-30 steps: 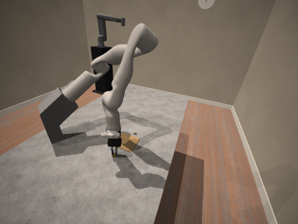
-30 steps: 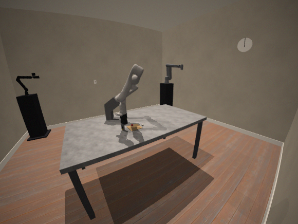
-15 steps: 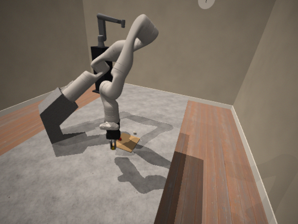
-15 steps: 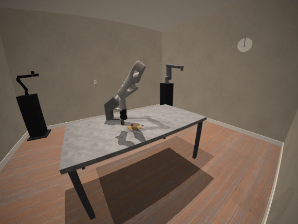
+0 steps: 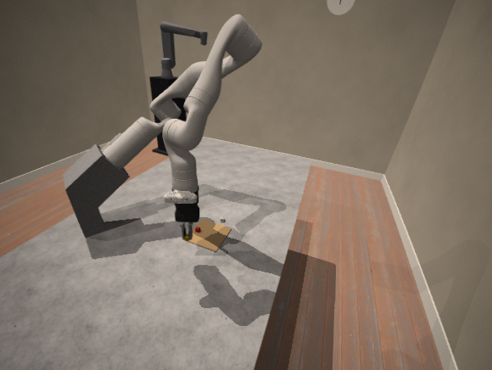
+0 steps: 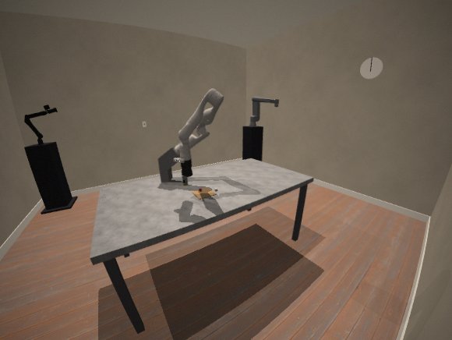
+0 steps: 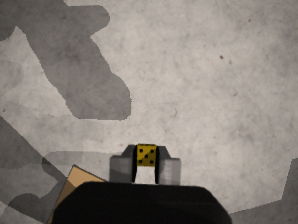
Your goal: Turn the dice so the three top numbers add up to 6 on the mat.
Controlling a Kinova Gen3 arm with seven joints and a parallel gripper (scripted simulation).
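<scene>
My gripper is now 1 cm above the yellow die. From my hand the other things lie so: tan mat: 14 cm to the left, 12 cm below; then white die: 24 cm to the left, 11 cm below; then red die: 5 cm behind, 13 cm to the left, 11 cm below.
</scene>
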